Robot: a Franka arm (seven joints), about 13 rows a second.
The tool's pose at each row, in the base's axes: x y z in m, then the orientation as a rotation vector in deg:
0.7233 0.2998 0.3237 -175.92 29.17 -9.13
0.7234 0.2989 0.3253 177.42 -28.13 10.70
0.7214 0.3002 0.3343 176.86 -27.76 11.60
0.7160 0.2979 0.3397 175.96 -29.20 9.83
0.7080 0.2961 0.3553 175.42 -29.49 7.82
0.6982 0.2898 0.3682 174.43 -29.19 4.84
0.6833 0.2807 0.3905 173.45 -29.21 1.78
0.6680 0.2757 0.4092 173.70 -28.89 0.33
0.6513 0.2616 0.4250 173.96 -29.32 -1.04
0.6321 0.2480 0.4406 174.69 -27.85 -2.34
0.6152 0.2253 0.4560 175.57 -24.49 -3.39
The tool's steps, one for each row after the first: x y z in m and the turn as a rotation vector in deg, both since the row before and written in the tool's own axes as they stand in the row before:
0.0005 0.0008 -0.0016 -1.27 1.17 -0.90
-0.0012 -0.0008 -0.0092 -0.44 0.67 -0.21
-0.0037 0.0038 -0.0060 -0.99 -0.97 0.94
-0.0052 0.0044 -0.0163 -0.80 -1.16 0.19
-0.0060 0.0094 -0.0133 -1.42 -1.68 -0.17
-0.0097 0.0144 -0.0223 -1.33 -1.78 0.04
-0.0122 0.0110 -0.0184 0.03 -0.95 -0.26
-0.0110 0.0198 -0.0147 0.18 -0.94 0.22
-0.0137 0.0201 -0.0143 0.35 -0.88 -1.05
-0.0093 0.0277 -0.0137 0.26 -0.66 -2.26

